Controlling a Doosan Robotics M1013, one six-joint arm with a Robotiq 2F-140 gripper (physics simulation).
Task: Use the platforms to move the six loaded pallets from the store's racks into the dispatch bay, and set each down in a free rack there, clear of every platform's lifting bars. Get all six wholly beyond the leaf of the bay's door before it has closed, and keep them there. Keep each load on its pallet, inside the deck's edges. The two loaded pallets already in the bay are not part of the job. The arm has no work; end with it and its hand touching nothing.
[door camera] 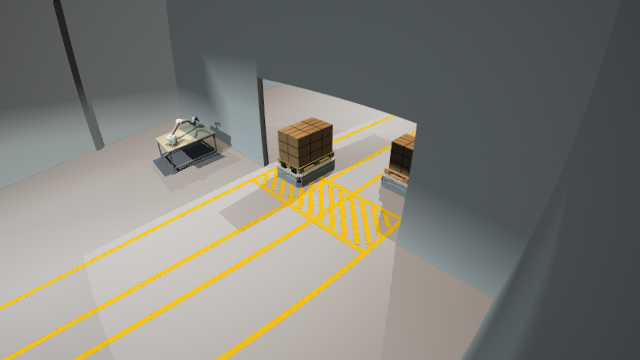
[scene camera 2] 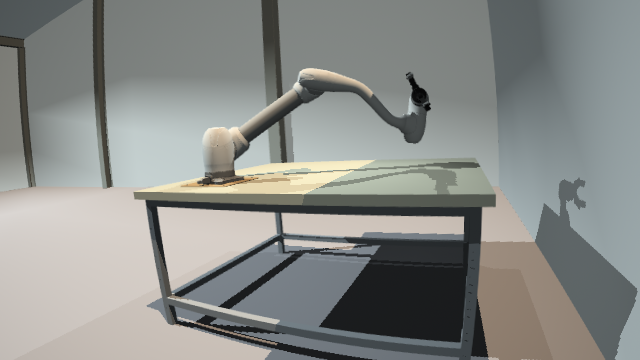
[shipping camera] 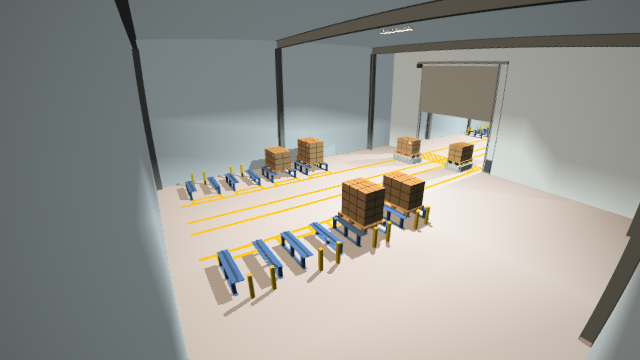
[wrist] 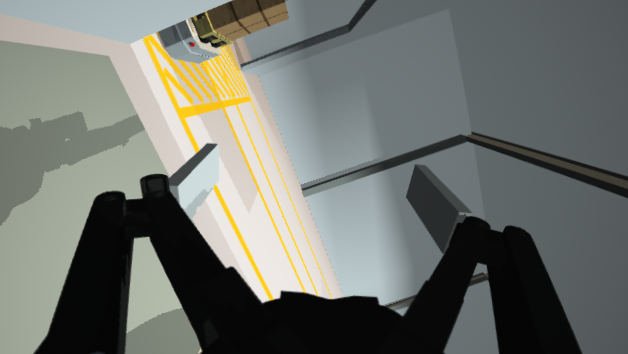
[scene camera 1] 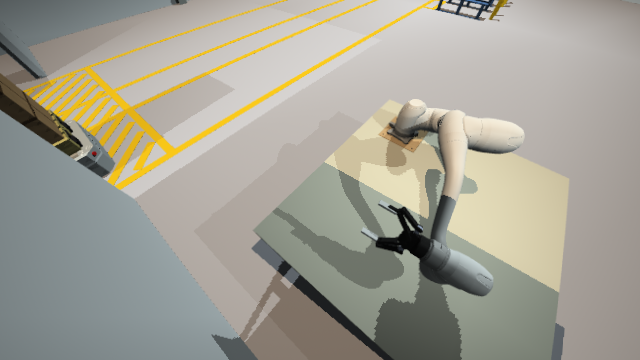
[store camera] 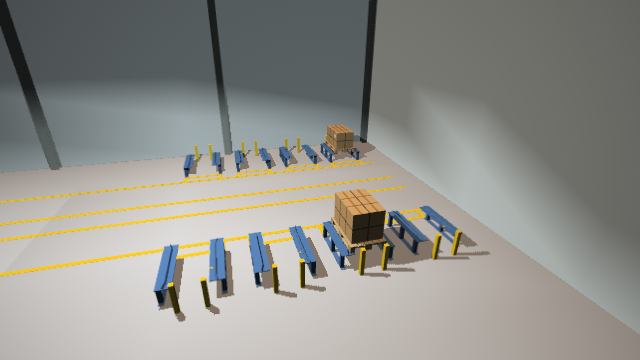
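Pixels of known places: gripper, fingertip midpoint: (door camera: 199, 119) (scene camera 2: 418, 88) (wrist: 316, 171) (scene camera 1: 370, 216); arm's base, origin of the base link: (door camera: 175, 144) (scene camera 2: 220, 181) (scene camera 1: 402, 133).
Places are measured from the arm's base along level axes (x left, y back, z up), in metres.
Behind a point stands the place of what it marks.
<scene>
A carton load (door camera: 305, 145) @[y -2.505, x -2.990, z 0.261 m] (shipping camera: 460, 152) @[y -3.321, x -2.209, z 0.235 m] (wrist: 250, 17) @[y -2.185, x -2.376, z 0.133 m] rides on a grey platform (door camera: 312, 172) @[y -2.637, x -3.063, z -0.476 m] (shipping camera: 459, 165) @[y -3.246, x -2.202, z -0.431 m] (wrist: 182, 45) @[y -2.129, x -2.250, z -0.572 m] at the doorway, by the hatched strip. A second load (door camera: 401, 154) @[y -3.997, x -4.605, z 0.246 m] (shipping camera: 408, 146) @[y -4.658, x -4.459, z 0.140 m] stands on another platform (door camera: 394, 184) @[y -3.879, x -4.611, z -0.513 m] (shipping camera: 407, 158) @[y -4.757, x -4.341, z -0.469 m] on the bay side; the wall hides part of it in the door view. The door leaf (shipping camera: 459, 90) @[y -2.449, x -3.431, z 3.084 m] hangs partly lowered. In the bay, loads (shipping camera: 277, 158) @[y -11.574, x -4.773, z 0.263 m] (shipping camera: 310, 151) @[y -9.960, x -4.997, z 0.325 m] (shipping camera: 363, 200) @[y -10.897, x 0.756, z 0.487 m] (shipping camera: 403, 190) @[y -9.224, x 0.401, z 0.327 m] sit on racks. Two loads (store camera: 340, 137) @[y 11.130, x -7.897, z 0.177 m] (store camera: 359, 215) @[y 10.198, x -2.072, z 0.385 m] sit on store racks. My gripper (scene camera 1: 378, 220) @[y -0.933, x 0.324, z 0.382 m] (wrist: 316, 171) @[y -0.933, x 0.324, z 0.382 m] is open and empty above the table.
Blue racks without pallets (shipping camera: 230, 270) (store camera: 166, 270) line both sides of the marked lanes, with yellow posts (shipping camera: 251, 286) (store camera: 173, 298) by them. The arm's table (door camera: 185, 137) @[y -0.389, x 0.259, z -0.005 m] (scene camera 2: 315, 199) @[y -0.688, x -0.203, z -0.024 m] stands near the door wall. Dark columns (shipping camera: 279, 100) @[y -10.772, x -6.771, z 2.510 m] stand along the bay wall.
</scene>
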